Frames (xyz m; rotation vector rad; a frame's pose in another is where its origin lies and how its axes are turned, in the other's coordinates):
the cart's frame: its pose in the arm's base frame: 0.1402 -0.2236 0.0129 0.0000 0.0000 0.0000
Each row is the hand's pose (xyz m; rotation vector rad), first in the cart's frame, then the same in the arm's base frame.
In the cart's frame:
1: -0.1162 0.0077 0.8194 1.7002 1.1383 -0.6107
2: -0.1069 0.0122 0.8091 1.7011 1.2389 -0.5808
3: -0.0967 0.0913 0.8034 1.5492 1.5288 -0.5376
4: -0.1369 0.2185 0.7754 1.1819 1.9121 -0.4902
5: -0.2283 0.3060 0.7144 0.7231 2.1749 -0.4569
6: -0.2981 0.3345 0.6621 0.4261 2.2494 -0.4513
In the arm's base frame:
1: 0.0240 -0.2159 0.8323 1.7002 1.1383 -0.6107
2: 0.0333 -0.2114 0.8220 1.7011 1.2389 -0.5808
3: 0.0435 -0.1323 0.8163 1.5492 1.5288 -0.5376
4: 0.0033 -0.0051 0.7883 1.1819 1.9121 -0.4902
5: -0.0881 0.0824 0.7273 0.7231 2.1749 -0.4569
6: -0.1579 0.1109 0.6750 0.4261 2.2494 -0.4513

